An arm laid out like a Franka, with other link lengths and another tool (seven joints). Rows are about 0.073 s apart.
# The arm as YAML. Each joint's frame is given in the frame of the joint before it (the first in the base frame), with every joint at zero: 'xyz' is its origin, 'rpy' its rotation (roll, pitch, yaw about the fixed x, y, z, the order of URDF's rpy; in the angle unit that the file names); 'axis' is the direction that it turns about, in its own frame. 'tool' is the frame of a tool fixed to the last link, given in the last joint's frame.
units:
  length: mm
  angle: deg
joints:
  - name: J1
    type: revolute
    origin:
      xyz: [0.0, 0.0, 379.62]
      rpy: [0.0, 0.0, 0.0]
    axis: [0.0, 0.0, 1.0]
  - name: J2
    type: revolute
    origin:
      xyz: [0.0, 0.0, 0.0]
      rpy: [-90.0, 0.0, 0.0]
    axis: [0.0, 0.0, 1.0]
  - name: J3
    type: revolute
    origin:
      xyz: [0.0, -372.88, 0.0]
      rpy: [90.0, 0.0, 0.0]
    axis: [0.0, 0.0, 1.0]
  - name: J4
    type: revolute
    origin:
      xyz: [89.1, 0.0, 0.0]
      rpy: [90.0, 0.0, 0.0]
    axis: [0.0, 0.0, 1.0]
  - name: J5
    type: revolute
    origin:
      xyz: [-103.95, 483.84, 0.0]
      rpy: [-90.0, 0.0, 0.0]
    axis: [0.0, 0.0, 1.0]
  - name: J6
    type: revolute
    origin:
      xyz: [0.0, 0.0, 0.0]
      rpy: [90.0, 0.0, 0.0]
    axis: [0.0, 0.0, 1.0]
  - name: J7
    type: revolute
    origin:
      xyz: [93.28, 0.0, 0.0]
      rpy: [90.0, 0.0, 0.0]
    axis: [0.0, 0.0, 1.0]
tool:
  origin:
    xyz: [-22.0, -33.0, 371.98]
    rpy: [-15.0, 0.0, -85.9]
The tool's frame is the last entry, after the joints.
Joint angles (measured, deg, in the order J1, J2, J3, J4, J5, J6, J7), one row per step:
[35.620 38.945 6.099 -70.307 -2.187 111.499 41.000]
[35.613 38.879 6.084 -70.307 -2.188 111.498 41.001]
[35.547 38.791 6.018 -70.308 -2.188 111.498 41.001]
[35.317 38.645 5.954 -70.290 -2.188 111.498 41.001]
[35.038 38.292 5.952 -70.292 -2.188 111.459 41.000]
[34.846 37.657 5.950 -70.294 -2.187 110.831 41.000]
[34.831 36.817 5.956 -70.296 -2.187 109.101 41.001]
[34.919 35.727 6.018 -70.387 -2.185 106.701 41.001]
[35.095 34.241 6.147 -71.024 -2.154 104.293 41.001]
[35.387 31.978 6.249 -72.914 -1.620 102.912 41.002]
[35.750 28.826 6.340 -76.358 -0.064 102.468 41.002]
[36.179 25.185 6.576 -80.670 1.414 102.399 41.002]
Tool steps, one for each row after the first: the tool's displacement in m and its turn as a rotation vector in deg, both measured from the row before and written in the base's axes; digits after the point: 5 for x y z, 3 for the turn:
[0.00040 -0.00012 0.00102 0.029 -0.059 -0.019]
[0.00158 -0.00131 0.00129 0.017 -0.095 -0.117]
[0.00359 -0.00302 0.00241 0.064 -0.156 -0.281]
[0.00373 -0.00281 0.00546 0.176 -0.258 -0.278]
[0.00057 -0.00373 0.00869 -0.044 -0.040 -0.176]
[-0.00641 -0.00580 0.00966 -0.636 0.634 0.035]
[-0.01145 -0.00689 0.01147 -0.956 1.027 0.203]
[-0.01566 -0.00701 0.01208 -1.039 1.160 0.371]
[-0.01924 -0.00380 0.01291 -0.389 1.004 0.388]
[-0.02664 -0.00047 0.01211 0.443 1.395 0.252]
[-0.03110 -0.00145 0.01020 0.364 1.345 0.472]

